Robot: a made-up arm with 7 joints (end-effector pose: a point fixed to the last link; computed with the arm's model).
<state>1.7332 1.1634 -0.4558 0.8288 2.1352 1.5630 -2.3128</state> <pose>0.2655 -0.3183 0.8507 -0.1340 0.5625 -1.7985</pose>
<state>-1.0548 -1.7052 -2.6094 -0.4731 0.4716 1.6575 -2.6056</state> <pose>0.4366 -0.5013 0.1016 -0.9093 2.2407 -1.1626</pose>
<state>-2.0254 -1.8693 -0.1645 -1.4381 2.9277 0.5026 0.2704</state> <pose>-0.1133 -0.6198 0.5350 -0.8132 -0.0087 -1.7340</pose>
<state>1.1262 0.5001 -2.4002 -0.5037 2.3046 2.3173 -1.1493</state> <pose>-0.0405 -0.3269 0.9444 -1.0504 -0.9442 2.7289</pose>
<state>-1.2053 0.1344 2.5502 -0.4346 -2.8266 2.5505 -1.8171</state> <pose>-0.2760 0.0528 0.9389 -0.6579 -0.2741 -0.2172</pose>
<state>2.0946 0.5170 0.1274 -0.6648 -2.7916 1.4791 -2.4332</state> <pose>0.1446 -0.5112 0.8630 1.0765 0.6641 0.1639</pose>
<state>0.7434 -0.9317 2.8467 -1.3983 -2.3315 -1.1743 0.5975</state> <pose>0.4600 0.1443 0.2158 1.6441 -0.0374 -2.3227</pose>
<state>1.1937 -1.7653 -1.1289 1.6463 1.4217 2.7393 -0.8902</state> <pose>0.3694 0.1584 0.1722 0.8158 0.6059 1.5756</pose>
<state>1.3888 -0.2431 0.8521 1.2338 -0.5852 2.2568 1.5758</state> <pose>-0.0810 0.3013 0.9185 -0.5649 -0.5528 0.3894</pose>
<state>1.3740 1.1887 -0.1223 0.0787 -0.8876 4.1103 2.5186</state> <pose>0.0125 -0.6300 0.5541 -1.6353 2.1778 1.2725</pose>
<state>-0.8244 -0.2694 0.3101 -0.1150 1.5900 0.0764 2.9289</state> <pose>0.2078 -0.1779 1.1493 -0.7792 1.2358 0.8097</pose>
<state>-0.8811 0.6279 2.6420 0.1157 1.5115 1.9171 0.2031</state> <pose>-0.2506 0.4278 0.8301 -0.6314 0.0160 0.1947</pose>
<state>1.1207 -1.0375 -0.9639 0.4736 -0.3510 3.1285 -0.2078</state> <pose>0.3449 0.4338 0.6333 0.9390 -1.2845 -2.3577</pose>
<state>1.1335 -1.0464 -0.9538 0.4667 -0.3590 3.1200 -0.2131</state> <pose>0.3381 0.4427 0.6294 0.9391 -1.2803 -2.3453</pose>
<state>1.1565 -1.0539 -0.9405 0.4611 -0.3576 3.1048 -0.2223</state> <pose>0.3269 0.4544 0.6260 0.9325 -1.2577 -2.3392</pose>
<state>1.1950 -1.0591 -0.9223 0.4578 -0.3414 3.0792 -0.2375</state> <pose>0.3088 0.4697 0.6236 0.9131 -1.2081 -2.3420</pose>
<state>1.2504 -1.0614 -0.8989 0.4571 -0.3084 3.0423 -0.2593</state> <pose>0.2828 0.4883 0.6226 0.8760 -1.1316 -2.3515</pose>
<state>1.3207 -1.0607 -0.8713 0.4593 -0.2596 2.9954 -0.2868</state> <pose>0.2493 0.5083 0.6229 0.8168 -1.0364 -2.3615</pose>
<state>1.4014 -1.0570 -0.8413 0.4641 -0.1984 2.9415 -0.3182</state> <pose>0.2105 0.5274 0.6247 0.7357 -0.9348 -2.3652</pose>
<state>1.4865 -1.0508 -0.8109 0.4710 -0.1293 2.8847 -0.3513</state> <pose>0.1692 0.5436 0.6276 0.6376 -0.8391 -2.3575</pose>
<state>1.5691 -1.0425 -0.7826 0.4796 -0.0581 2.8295 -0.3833</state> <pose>0.1293 0.5558 0.6310 0.5321 -0.7591 -2.3379</pose>
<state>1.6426 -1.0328 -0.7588 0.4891 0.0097 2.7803 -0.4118</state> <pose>0.0943 0.5637 0.6346 0.4310 -0.6985 -2.3107</pose>
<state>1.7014 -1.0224 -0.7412 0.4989 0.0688 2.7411 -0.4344</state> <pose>0.0673 0.5679 0.6381 0.3444 -0.6558 -2.2825</pose>
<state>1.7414 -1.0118 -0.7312 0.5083 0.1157 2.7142 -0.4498</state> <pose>0.0503 0.5691 0.6414 0.2790 -0.6263 -2.2615</pose>
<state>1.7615 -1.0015 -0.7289 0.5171 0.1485 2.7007 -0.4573</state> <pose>0.0438 0.5681 0.6446 0.2374 -0.6054 -2.2525</pose>
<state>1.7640 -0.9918 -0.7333 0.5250 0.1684 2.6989 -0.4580</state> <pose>0.0464 0.5654 0.6477 0.2174 -0.5896 -2.2566</pose>
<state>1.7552 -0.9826 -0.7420 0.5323 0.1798 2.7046 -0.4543</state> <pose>0.0548 0.5617 0.6507 0.2115 -0.5766 -2.2698</pose>
